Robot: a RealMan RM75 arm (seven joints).
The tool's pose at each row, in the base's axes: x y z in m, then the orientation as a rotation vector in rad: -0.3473, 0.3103, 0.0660, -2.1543, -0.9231, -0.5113; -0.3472, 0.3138, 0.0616, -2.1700, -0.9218, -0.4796; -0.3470, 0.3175, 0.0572, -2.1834, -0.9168, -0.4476; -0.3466, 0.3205, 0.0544, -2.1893, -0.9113, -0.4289; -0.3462, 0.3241, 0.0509, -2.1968, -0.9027, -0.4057; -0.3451, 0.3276, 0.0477, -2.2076, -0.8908, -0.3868; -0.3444, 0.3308, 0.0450, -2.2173, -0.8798, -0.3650; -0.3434, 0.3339, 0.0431, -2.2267, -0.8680, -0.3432; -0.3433, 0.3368, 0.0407, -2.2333, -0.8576, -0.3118; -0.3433, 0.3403, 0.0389, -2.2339, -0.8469, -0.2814; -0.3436, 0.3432, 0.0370, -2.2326, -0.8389, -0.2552; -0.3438, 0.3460, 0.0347, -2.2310, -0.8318, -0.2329
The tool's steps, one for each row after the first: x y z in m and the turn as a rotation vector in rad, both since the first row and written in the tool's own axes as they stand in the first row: -0.0009, 0.0004, 0.0055, -0.0004, -0.0246, 0.0130; -0.0017, 0.0009, 0.0112, 0.0014, -0.0471, 0.0284; -0.0018, 0.0010, 0.0153, 0.0041, -0.0586, 0.0389; -0.0019, 0.0012, 0.0204, 0.0074, -0.0722, 0.0531; -0.0015, 0.0019, 0.0252, 0.0063, -0.0834, 0.0688; -0.0012, 0.0021, 0.0294, 0.0070, -0.0964, 0.0845; -0.0002, 0.0022, 0.0330, 0.0078, -0.1090, 0.1007; -0.0003, 0.0020, 0.0368, 0.0143, -0.1270, 0.1185; 0.0003, 0.0012, 0.0406, 0.0255, -0.1421, 0.1355; 0.0003, 0.0005, 0.0440, 0.0365, -0.1551, 0.1491; 0.0001, 0.0000, 0.0476, 0.0462, -0.1659, 0.1608
